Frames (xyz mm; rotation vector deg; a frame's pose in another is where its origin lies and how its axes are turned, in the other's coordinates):
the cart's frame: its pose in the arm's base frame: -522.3 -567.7 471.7 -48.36 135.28 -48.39
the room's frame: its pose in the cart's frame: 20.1 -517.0 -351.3 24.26 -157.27 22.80
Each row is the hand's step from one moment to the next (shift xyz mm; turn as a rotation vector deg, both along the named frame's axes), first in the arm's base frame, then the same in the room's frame.
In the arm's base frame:
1: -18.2 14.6 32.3 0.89 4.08 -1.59
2: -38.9 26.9 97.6 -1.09 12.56 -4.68
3: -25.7 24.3 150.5 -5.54 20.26 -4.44
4: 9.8 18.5 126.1 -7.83 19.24 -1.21
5: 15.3 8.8 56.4 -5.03 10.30 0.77
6: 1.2 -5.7 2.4 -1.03 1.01 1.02
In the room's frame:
1: -8.2 4.6 38.7 1.98 4.00 -0.26
2: -15.4 -5.4 107.2 2.54 13.20 0.32
3: 2.7 -32.3 151.2 0.95 21.02 4.26
4: 31.0 -36.8 118.4 -1.13 19.42 7.39
5: 24.2 -18.8 50.5 -1.21 10.04 5.45
6: -0.5 -6.3 -0.1 -0.50 0.74 1.52

